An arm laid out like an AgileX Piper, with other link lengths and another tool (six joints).
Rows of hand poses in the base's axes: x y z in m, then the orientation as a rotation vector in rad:
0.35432, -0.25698, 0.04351, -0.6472, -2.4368, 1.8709
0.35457, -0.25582, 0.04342, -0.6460, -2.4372, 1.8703
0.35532, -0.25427, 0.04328, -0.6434, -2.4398, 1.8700
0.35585, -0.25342, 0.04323, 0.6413, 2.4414, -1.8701
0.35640, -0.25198, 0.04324, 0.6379, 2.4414, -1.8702
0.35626, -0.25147, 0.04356, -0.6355, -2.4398, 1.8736
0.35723, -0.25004, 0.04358, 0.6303, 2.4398, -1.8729
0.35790, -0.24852, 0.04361, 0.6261, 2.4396, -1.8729
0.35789, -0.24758, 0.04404, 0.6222, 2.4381, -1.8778
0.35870, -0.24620, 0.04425, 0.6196, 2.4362, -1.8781
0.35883, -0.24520, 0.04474, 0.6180, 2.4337, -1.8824
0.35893, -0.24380, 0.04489, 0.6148, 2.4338, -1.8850
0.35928, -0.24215, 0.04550, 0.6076, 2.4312, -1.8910
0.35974, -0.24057, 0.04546, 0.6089, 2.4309, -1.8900
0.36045, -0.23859, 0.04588, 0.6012, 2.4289, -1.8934
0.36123, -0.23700, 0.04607, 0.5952, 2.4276, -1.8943
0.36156, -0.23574, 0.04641, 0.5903, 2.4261, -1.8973
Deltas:
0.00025, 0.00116, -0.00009, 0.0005, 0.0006, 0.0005
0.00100, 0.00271, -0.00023, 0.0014, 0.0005, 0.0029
0.00153, 0.00356, -0.00028, 0.0017, 0.0005, 0.0048
0.00208, 0.00500, -0.00027, 0.0015, 0.0013, 0.0068
0.00194, 0.00551, 0.00005, -0.0005, 0.0036, 0.0071
0.00291, 0.00694, 0.00007, -0.0006, 0.0037, 0.0111
0.00358, 0.00846, 0.00010, -0.0009, 0.0045, 0.0137
0.00357, 0.00940, 0.00053, -0.0037, 0.0074, 0.0149
0.00438, 0.01078, 0.00074, -0.0049, 0.0070, 0.0170
0.00451, 0.01178, 0.00123, -0.0080, 0.0084, 0.0173
0.00461, 0.01318, 0.00138, -0.0090, 0.0108, 0.0182
0.00496, 0.01483, 0.00199, -0.0129, 0.0144, 0.0214
0.00542, 0.01641, 0.00195, -0.0126, 0.0134, 0.0210
0.00613, 0.01839, 0.00237, -0.0153, 0.0160, 0.0252
0.00691, 0.01998, 0.00256, -0.0166, 0.0171, 0.0289
0.00724, 0.02124, 0.00290, -0.0187, 0.0192, 0.0313

